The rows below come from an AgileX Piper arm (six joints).
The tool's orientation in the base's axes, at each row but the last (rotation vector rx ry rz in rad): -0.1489, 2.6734, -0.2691; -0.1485, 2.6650, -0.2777; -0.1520, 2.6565, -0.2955; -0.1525, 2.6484, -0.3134
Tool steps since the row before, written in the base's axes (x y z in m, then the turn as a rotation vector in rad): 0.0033, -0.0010, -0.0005, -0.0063, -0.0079, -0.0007; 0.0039, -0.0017, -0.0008, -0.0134, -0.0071, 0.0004; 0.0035, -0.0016, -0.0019, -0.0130, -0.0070, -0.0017; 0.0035, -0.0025, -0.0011, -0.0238, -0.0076, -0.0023
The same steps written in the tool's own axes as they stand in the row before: -0.0026, -0.0011, 0.0021, 0.0071, -0.0072, -0.0009; -0.0029, -0.0017, 0.0027, 0.0128, -0.0062, -0.0052; -0.0020, -0.0013, 0.0035, 0.0134, -0.0057, -0.0032; -0.0022, -0.0023, 0.0031, 0.0233, -0.0055, -0.0075
